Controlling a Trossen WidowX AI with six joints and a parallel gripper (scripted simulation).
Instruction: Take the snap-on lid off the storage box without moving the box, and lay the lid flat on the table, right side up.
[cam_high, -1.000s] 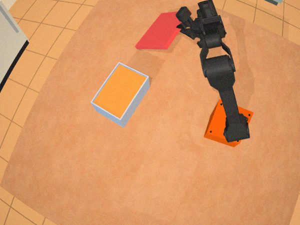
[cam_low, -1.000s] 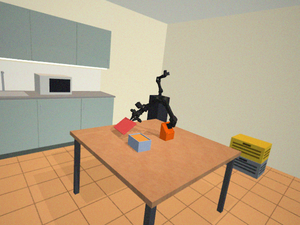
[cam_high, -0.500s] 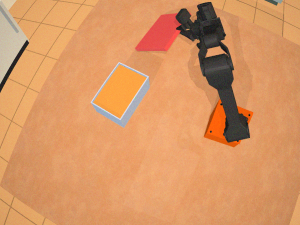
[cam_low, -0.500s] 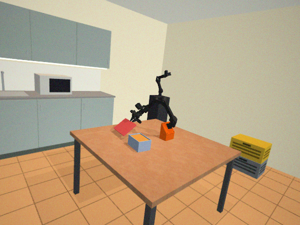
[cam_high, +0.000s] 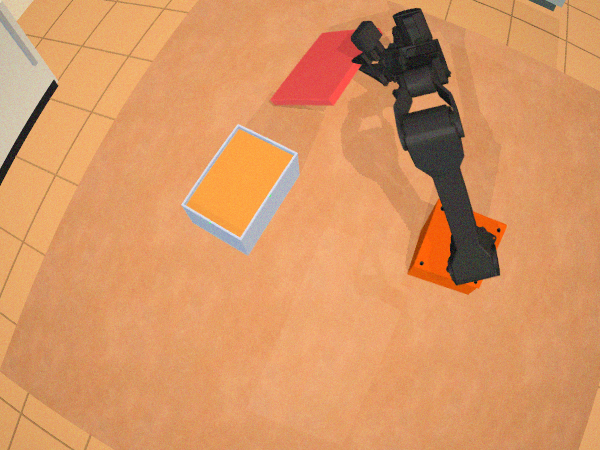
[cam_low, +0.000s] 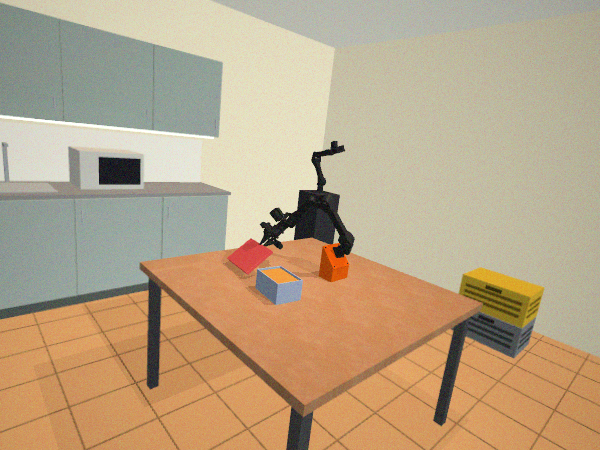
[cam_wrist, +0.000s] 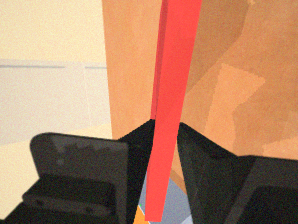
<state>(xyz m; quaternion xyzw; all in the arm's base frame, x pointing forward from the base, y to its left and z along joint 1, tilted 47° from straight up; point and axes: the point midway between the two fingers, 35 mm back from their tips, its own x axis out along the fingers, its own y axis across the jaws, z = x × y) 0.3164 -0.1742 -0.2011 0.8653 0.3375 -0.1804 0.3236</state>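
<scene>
Right now my gripper tip is 70 mm short of the red lid, 10 mm to the left of it and 50 mm above it. From my gripper tip the other things lie so: storage box (100 mm ahead, 320 mm to the left, 90 mm below).
</scene>
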